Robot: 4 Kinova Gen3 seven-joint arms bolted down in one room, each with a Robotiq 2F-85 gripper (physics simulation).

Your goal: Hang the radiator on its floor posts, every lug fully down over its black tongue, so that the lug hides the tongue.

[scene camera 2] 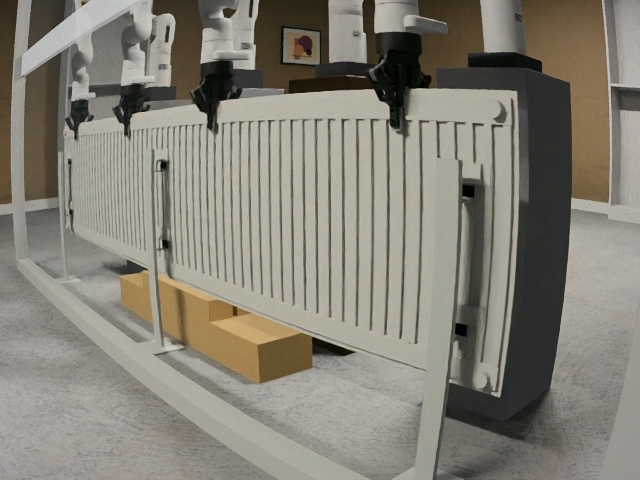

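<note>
The long white radiator (310,206) is upright behind three pale floor posts (443,289) (154,232) (63,217), above the floor. At the right post, black tongues (467,191) (461,329) show below pale lugs (471,174) (471,315). Black tongues (163,165) (164,243) also show at the middle post, and small dark ones (69,161) (70,211) at the far left post. Four grippers, right (397,111), middle (210,114), left (127,122) and far left (76,128), look shut on the radiator's top edge; their rear fingers are hidden.
Stepped tan blocks (284,353) stand on the floor under the radiator. A dark grey pedestal (542,232) is close behind its right end. A pale frame's bottom rail (206,405) runs across the foreground, with its upright (19,155) at left. A picture (300,45) hangs on the back wall.
</note>
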